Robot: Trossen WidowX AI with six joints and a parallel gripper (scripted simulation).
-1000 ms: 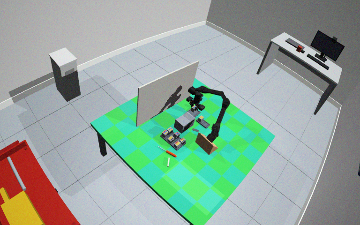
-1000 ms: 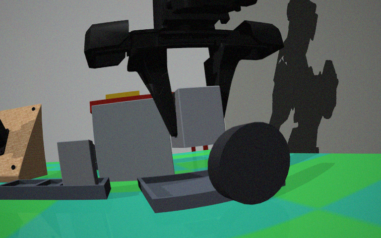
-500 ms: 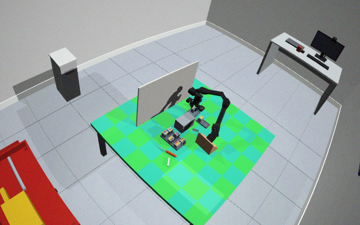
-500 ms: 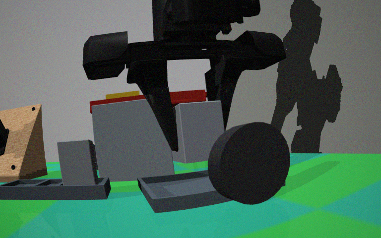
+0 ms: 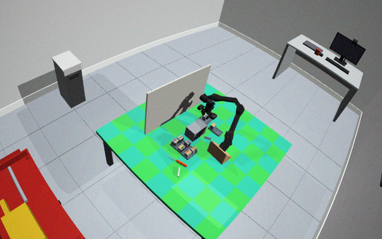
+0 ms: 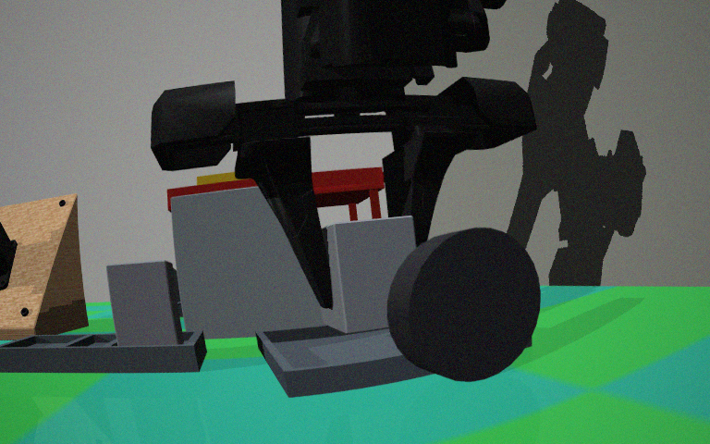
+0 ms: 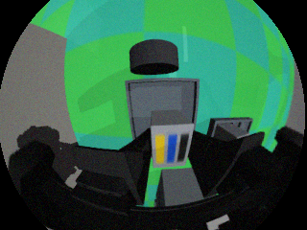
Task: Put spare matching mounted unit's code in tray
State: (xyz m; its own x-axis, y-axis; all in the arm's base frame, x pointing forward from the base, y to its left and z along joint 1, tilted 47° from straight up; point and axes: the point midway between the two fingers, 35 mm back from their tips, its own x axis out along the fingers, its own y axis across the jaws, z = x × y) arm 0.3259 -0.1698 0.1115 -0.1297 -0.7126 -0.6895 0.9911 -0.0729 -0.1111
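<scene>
Right now my gripper tip is 20 mm above the flat grey tray. From my gripper tip the other things lie so: mounted unit 50 mm behind, 210 mm to the left, 30 mm above; then tall grey panel 210 mm ahead, 180 mm to the left, 200 mm above; then dark disc 10 mm ahead, 80 mm to the right.
</scene>
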